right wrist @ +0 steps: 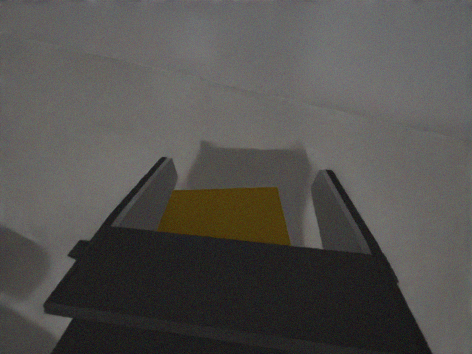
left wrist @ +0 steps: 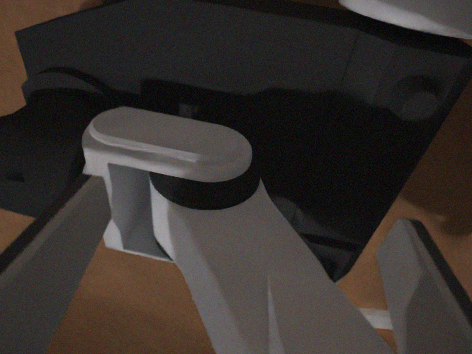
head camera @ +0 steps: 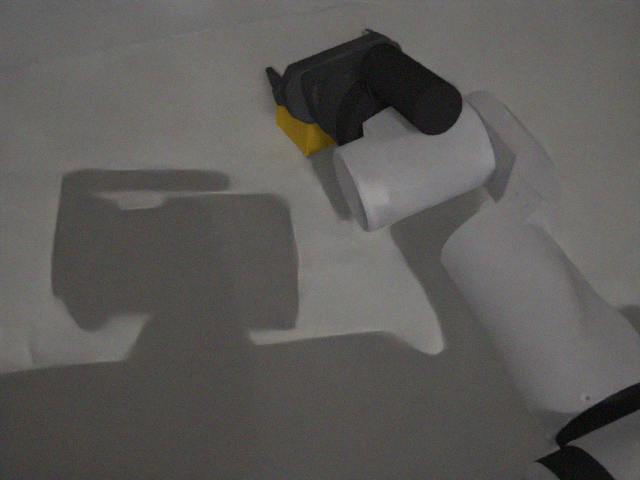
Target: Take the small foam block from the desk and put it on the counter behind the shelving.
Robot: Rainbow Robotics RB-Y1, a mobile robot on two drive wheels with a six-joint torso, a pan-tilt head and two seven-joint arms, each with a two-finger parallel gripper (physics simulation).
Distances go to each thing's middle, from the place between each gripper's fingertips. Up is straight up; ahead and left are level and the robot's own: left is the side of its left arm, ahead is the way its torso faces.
The yellow foam block [head camera: 310,138] lies 4 cm behind my right hand and 4 cm below it.
I see my left gripper 76 cm short of the yellow foam block, 46 cm below it and 34 cm to the left of it.
